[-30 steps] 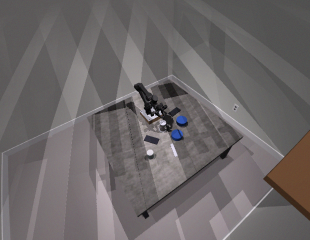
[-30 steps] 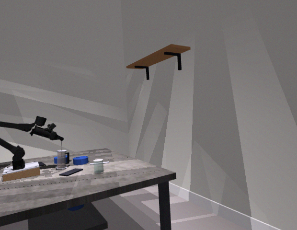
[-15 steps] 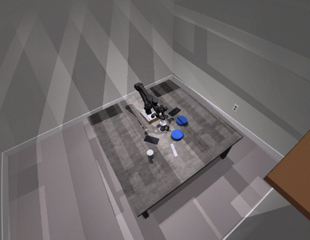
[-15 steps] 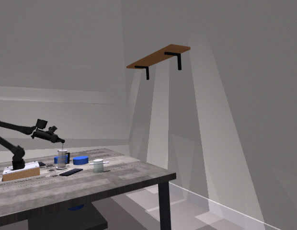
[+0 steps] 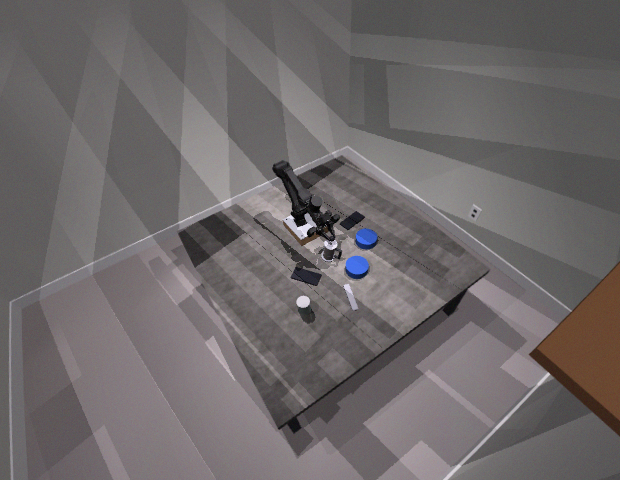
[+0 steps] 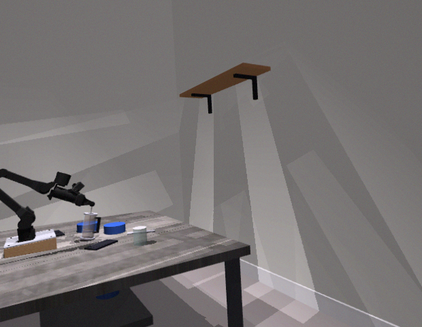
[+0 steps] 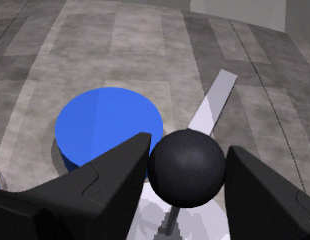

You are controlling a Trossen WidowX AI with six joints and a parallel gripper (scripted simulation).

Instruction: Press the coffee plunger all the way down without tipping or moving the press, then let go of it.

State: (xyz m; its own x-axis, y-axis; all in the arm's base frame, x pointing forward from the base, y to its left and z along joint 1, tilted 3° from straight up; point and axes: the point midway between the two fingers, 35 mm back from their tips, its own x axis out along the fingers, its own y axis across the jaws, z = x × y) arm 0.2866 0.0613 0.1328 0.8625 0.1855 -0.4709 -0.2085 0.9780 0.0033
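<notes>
Right now my gripper tip is 1 cm past the coffee press and 10 cm above it.
</notes>
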